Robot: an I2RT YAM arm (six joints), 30 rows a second.
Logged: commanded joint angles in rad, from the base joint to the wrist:
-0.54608 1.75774 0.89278 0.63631 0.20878 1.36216
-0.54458 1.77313 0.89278 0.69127 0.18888 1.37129
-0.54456 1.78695 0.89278 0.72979 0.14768 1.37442
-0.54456 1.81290 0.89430 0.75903 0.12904 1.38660
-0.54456 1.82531 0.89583 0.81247 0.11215 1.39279
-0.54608 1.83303 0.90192 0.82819 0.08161 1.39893
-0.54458 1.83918 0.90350 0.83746 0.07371 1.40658
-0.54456 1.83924 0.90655 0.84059 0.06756 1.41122
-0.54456 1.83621 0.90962 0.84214 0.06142 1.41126
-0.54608 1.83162 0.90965 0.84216 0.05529 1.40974
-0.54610 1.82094 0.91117 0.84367 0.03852 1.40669
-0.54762 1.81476 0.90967 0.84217 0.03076 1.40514
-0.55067 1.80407 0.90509 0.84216 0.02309 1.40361
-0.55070 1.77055 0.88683 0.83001 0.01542 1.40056
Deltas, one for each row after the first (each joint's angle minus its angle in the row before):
0.00150 0.01539 0.00000 0.05496 -0.01990 0.00913
0.00002 0.01382 0.00000 0.03852 -0.04120 0.00313
0.00000 0.02595 0.00152 0.02924 -0.01864 0.01218
0.00000 0.01241 0.00153 0.05344 -0.01689 0.00619
-0.00152 0.00772 0.00609 0.01572 -0.03054 0.00614
0.00150 0.00615 0.00158 0.00927 -0.00790 0.00765
0.00002 0.00006 0.00305 0.00313 -0.00615 0.00464
0.00000 -0.00303 0.00307 0.00155 -0.00614 0.00004
-0.00152 -0.00459 0.00003 0.00002 -0.00613 -0.00152
-0.00002 -0.01068 0.00152 0.00151 -0.01677 -0.00305
-0.00152 -0.00618 -0.00150 -0.00150 -0.00776 -0.00155
-0.00305 -0.01069 -0.00458 -0.00001 -0.00767 -0.00153
-0.00003 -0.03352 -0.01826 -0.01215 -0.00767 -0.00305

